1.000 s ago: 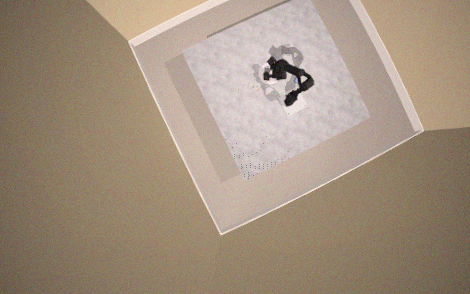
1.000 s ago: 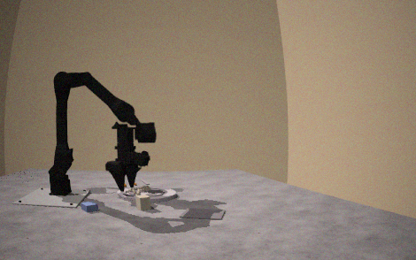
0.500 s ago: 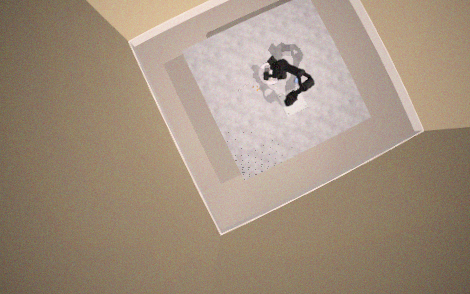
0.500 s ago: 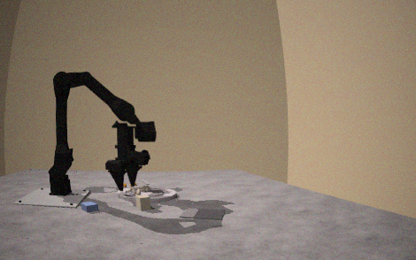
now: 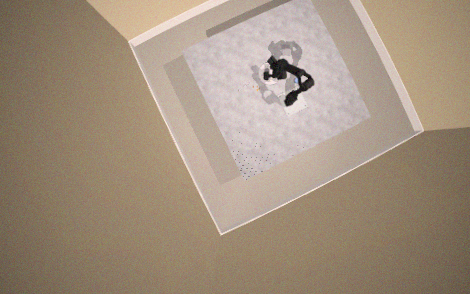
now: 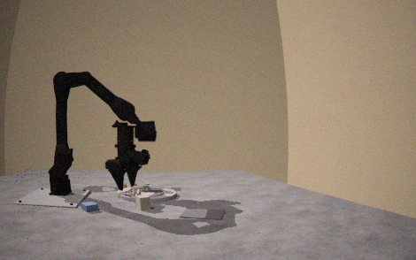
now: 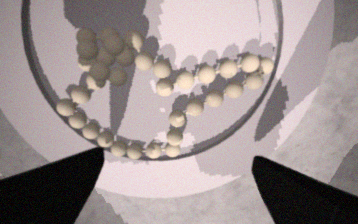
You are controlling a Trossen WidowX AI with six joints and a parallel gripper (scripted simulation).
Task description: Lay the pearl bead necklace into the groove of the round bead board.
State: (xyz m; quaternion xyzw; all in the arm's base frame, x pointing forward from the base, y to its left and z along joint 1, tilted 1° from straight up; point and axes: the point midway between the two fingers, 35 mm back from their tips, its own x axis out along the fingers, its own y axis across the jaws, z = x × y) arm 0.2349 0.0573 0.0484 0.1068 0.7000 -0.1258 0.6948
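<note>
Right now my gripper tip is 70 mm short of the round bead board and 10 mm above it. Also, from my gripper tip: flat grey plate 220 mm ahead, 230 mm to the right, 20 mm below; cream cube 60 mm ahead, 170 mm to the right, 10 mm below; blue block 80 mm behind, 200 mm to the right, 10 mm below.
</note>
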